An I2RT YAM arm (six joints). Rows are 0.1 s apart.
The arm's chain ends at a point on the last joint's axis. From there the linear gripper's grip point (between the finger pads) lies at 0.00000 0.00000 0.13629 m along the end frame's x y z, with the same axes.
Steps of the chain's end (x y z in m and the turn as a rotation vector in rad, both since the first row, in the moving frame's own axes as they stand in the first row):
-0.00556 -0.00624 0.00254 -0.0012 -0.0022 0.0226
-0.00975 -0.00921 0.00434 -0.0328 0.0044 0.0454
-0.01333 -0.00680 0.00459 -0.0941 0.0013 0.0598
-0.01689 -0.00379 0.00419 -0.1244 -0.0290 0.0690
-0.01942 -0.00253 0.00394 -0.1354 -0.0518 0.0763
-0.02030 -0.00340 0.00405 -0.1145 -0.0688 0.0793
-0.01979 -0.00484 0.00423 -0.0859 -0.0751 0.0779
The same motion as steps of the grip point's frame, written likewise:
-0.00586 -0.00608 0.00254 -0.0012 -0.0022 0.0226
-0.00925 -0.00473 0.00427 -0.0328 0.0044 0.0454
-0.01354 0.00600 0.00399 -0.0941 0.0013 0.0598
-0.02141 0.01297 0.00308 -0.1244 -0.0290 0.0690
-0.02715 0.01557 0.00251 -0.1354 -0.0518 0.0763
-0.03026 0.01177 0.00284 -0.1145 -0.0688 0.0793
-0.03045 0.00643 0.00334 -0.0859 -0.0751 0.0779

